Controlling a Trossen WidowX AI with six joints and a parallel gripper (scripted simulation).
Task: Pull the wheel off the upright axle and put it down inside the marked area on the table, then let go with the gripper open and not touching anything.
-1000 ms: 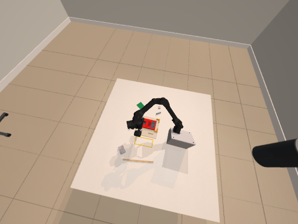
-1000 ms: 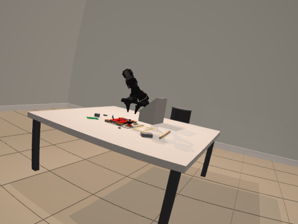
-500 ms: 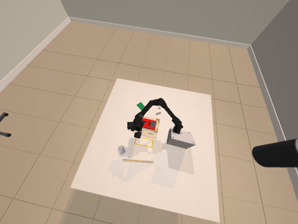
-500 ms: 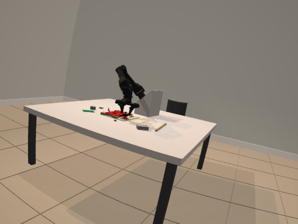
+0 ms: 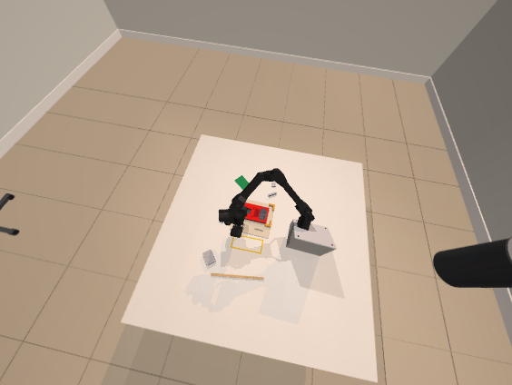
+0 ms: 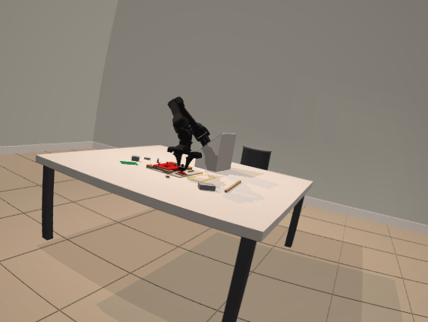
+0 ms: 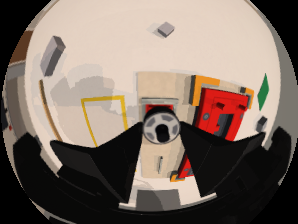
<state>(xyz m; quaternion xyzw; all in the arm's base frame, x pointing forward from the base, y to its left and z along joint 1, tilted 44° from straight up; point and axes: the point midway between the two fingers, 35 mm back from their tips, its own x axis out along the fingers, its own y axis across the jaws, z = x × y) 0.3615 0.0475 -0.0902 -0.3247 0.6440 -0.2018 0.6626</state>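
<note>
My gripper tip is right at the wheel. Round my gripper tip: wooden stick (100 mm behind, 270 mm to the left, 30 mm below); green card (110 mm ahead, 310 mm to the right, 40 mm below).
</note>
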